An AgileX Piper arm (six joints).
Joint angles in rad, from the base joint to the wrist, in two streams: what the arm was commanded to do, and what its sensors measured. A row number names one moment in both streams.
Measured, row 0: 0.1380 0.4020 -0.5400 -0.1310 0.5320 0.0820
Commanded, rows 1 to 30: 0.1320 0.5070 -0.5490 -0.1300 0.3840 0.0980; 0.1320 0.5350 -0.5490 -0.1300 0.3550 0.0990; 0.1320 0.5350 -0.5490 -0.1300 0.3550 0.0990; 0.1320 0.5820 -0.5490 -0.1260 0.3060 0.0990; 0.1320 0.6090 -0.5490 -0.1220 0.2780 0.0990; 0.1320 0.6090 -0.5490 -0.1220 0.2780 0.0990; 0.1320 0.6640 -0.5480 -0.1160 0.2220 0.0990; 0.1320 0.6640 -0.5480 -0.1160 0.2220 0.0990; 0.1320 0.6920 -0.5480 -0.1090 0.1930 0.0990; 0.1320 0.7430 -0.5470 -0.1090 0.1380 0.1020; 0.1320 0.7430 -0.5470 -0.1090 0.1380 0.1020; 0.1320 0.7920 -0.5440 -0.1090 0.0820 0.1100; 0.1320 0.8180 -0.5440 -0.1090 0.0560 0.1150; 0.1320 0.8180 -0.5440 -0.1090 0.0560 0.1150; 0.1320 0.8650 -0.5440 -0.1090 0.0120 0.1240; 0.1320 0.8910 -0.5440 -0.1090 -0.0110 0.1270; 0.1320 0.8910 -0.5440 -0.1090 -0.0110 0.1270; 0.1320 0.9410 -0.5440 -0.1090 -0.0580 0.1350; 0.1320 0.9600 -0.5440 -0.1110 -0.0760 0.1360; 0.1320 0.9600 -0.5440 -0.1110 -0.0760 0.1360; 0.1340 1.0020 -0.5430 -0.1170 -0.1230 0.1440; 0.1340 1.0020 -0.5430 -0.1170 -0.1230 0.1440; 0.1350 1.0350 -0.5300 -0.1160 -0.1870 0.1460; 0.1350 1.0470 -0.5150 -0.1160 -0.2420 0.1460; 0.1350 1.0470 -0.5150 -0.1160 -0.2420 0.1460; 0.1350 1.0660 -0.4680 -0.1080 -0.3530 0.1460; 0.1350 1.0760 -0.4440 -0.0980 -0.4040 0.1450; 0.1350 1.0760 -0.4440 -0.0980 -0.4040 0.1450; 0.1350 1.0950 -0.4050 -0.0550 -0.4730 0.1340; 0.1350 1.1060 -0.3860 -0.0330 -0.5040 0.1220
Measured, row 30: 0.1380 1.0960 -0.4120 -0.0670 -0.4220 0.1330
